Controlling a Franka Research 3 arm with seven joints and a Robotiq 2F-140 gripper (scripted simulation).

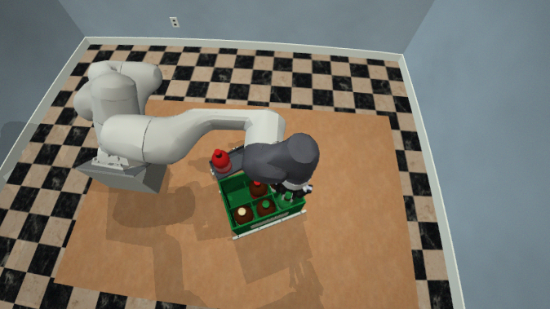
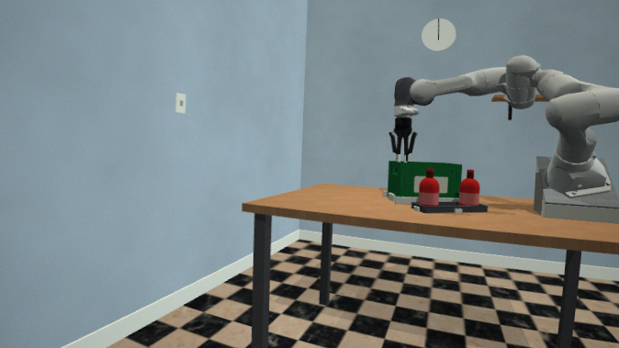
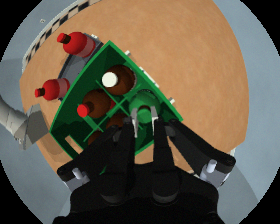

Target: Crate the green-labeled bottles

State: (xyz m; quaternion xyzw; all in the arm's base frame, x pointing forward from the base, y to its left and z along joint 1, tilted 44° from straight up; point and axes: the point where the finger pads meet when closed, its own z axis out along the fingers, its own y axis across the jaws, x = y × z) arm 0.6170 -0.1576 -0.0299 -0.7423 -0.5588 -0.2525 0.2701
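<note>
Right now my hand is 9 cm above the green-labeled bottle. Also, from my hand: green crate 10 cm behind, 9 cm below, 1 cm to the left; then dark tray 21 cm to the left, 20 cm behind, 16 cm below.
</note>
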